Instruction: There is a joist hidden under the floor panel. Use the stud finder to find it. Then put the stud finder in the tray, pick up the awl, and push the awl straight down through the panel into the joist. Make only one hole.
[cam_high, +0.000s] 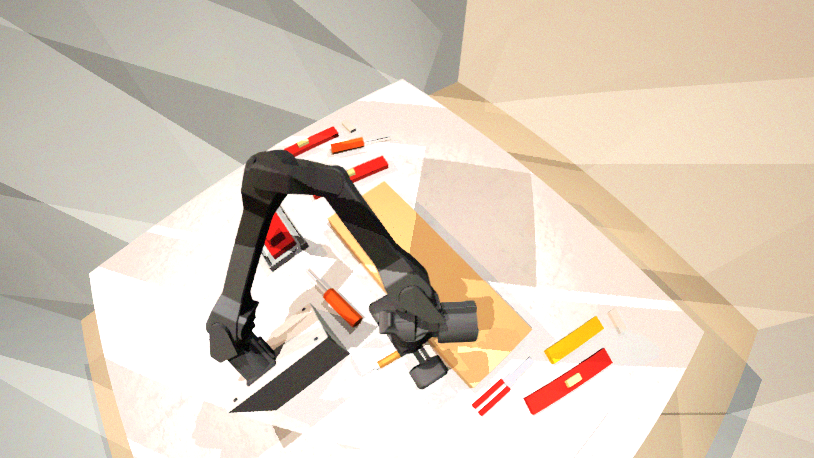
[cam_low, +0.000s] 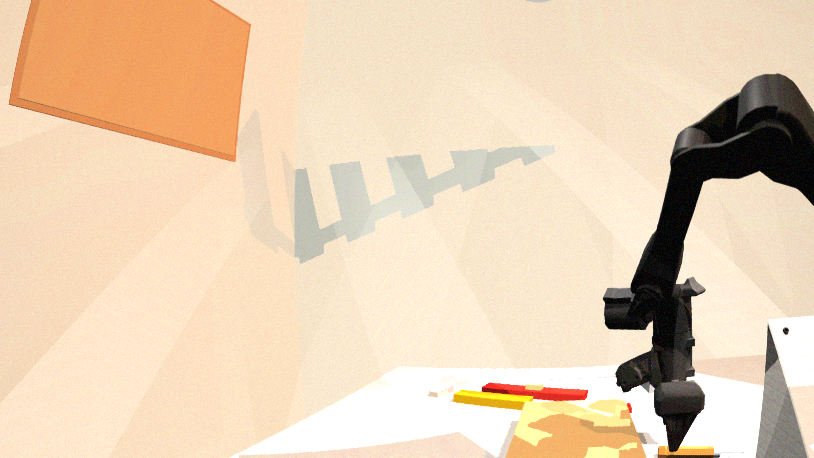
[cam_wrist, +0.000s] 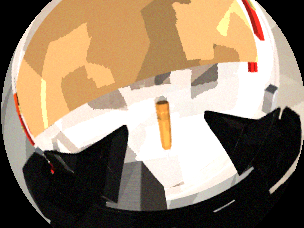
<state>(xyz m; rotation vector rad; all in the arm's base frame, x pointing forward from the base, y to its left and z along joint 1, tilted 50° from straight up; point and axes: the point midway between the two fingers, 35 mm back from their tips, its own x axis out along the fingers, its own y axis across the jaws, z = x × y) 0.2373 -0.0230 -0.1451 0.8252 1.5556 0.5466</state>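
The awl lies 60 mm behind my gripper tip, 20 mm below it and 10 mm to the left of it. The rest, counted from my gripper tip: yellow block 280 mm ahead, 270 mm to the right, 20 mm below; then red stud finder 460 mm to the left, 60 mm behind, 20 mm above.
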